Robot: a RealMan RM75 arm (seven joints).
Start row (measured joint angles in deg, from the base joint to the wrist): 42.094, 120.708, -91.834, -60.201, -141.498, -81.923, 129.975
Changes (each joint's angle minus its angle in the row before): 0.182, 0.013, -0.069, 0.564, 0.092, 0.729, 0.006; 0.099, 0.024, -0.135, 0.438, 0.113, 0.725, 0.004; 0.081, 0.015, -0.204, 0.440, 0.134, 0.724, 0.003; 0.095, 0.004, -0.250, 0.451, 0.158, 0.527, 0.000; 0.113, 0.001, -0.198, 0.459, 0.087, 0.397, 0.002; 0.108, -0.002, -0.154, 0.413, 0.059, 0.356, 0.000; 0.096, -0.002, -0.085, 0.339, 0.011, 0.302, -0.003; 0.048, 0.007, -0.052, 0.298, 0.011, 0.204, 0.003; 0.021, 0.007, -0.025, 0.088, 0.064, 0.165, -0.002; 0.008, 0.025, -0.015, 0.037, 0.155, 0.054, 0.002; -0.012, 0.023, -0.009, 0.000, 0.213, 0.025, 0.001; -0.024, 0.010, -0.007, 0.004, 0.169, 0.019, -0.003; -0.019, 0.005, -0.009, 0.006, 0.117, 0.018, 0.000; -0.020, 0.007, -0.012, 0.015, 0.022, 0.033, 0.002; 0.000, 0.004, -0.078, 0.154, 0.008, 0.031, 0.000; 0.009, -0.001, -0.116, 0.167, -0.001, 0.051, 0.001; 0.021, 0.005, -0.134, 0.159, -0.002, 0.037, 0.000; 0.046, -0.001, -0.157, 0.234, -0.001, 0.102, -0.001; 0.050, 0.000, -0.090, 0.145, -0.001, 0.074, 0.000; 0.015, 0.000, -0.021, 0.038, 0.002, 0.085, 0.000; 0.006, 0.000, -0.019, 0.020, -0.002, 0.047, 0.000; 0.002, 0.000, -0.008, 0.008, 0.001, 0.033, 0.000; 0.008, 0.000, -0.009, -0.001, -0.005, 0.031, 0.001
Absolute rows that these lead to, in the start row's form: 42.276, 120.721, -91.903, -59.637, -141.406, -81.194, 129.981; 42.375, 120.745, -92.038, -59.199, -141.293, -80.469, 129.985; 42.456, 120.760, -92.242, -58.759, -141.159, -79.745, 129.988; 42.551, 120.764, -92.492, -58.308, -141.001, -79.218, 129.988; 42.664, 120.765, -92.690, -57.849, -140.914, -78.821, 129.990; 42.772, 120.763, -92.844, -57.436, -140.855, -78.465, 129.990; 42.868, 120.761, -92.929, -57.097, -140.844, -78.163, 129.987; 42.916, 120.768, -92.981, -56.799, -140.833, -77.959, 129.990; 42.937, 120.775, -93.006, -56.711, -140.769, -77.794, 129.988; 42.945, 120.800, -93.021, -56.674, -140.614, -77.740, 129.990; 42.933, 120.823, -93.030, -56.674, -140.401, -77.715, 129.991; 42.909, 120.833, -93.037, -56.670, -140.232, -77.696, 129.988; 42.890, 120.838, -93.046, -56.664, -140.115, -77.678, 129.988; 42.870, 120.845, -93.058, -56.649, -140.093, -77.645, 129.990; 42.870, 120.849, -93.136, -56.495, -140.085, -77.614, 129.990; 42.879, 120.848, -93.252, -56.328, -140.086, -77.563, 129.991; 42.900, 120.853, -93.386, -56.169, -140.088, -77.526, 129.991; 42.946, 120.852, -93.543, -55.935, -140.089, -77.424, 129.990; 42.996, 120.852, -93.633, -55.790, -140.090, -77.350, 129.990; 43.011, 120.852, -93.654, -55.752, -140.088, -77.265, 129.990; 43.017, 120.852, -93.673, -55.732, -140.090, -77.218, 129.990; 43.019, 120.852, -93.681, -55.724, -140.089, -77.185, 129.990; 43.027, 120.852, -93.690, -55.725, -140.094, -77.154, 129.991
